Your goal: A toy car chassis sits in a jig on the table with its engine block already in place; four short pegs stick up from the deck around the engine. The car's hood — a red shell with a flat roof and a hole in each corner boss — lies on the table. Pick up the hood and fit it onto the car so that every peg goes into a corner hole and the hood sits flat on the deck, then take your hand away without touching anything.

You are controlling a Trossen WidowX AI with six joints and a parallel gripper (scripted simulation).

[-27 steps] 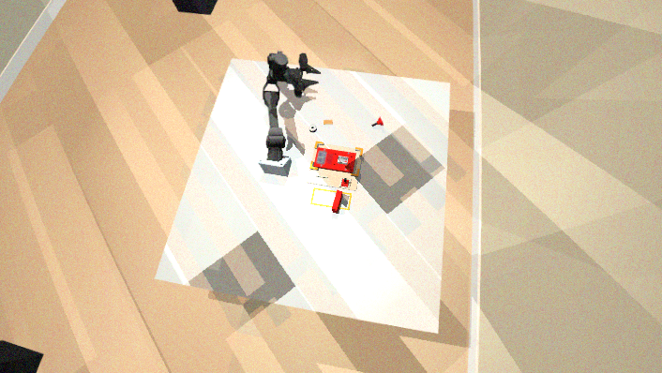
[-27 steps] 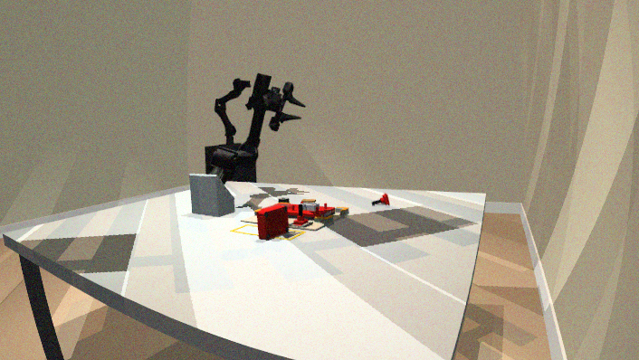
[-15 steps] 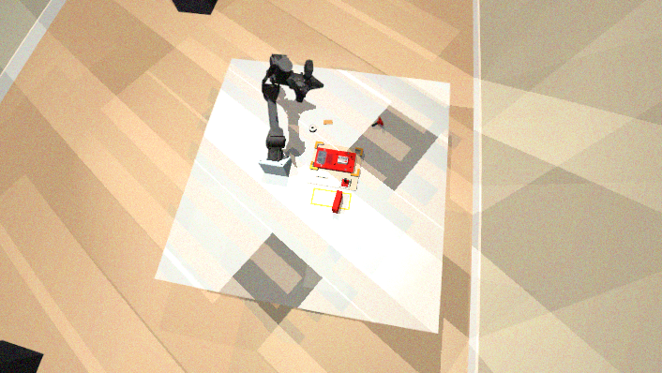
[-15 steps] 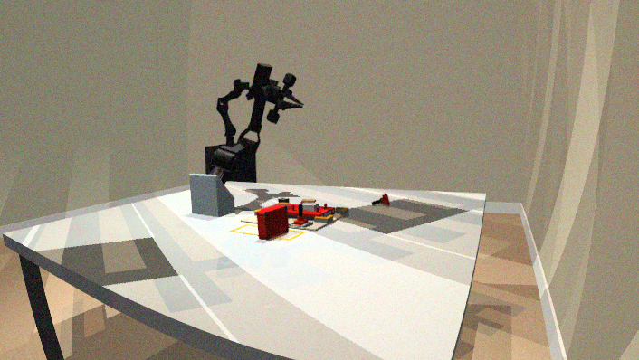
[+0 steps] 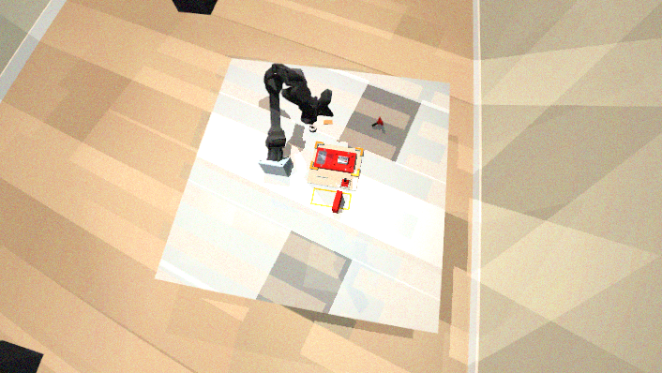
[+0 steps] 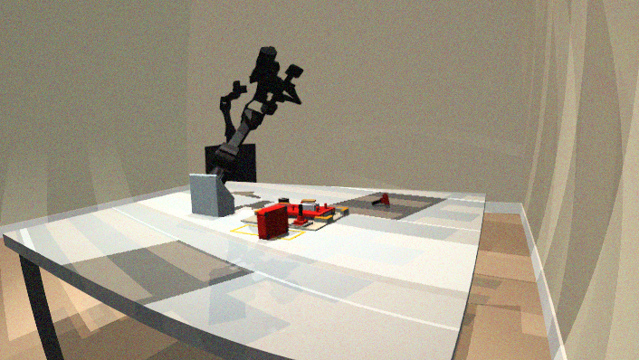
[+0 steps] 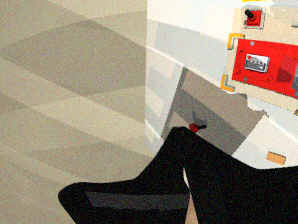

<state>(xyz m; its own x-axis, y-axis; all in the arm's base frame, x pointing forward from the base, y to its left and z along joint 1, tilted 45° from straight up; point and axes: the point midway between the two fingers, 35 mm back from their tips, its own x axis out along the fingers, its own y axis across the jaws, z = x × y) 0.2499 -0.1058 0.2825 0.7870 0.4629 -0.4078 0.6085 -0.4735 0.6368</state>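
Now: gripper tip 310 mm above the red hood, 270 mm to the left of it and 60 mm short of it. Round my gripper tip: jig (330 mm below, 60 mm to the right, 20 mm ahead).
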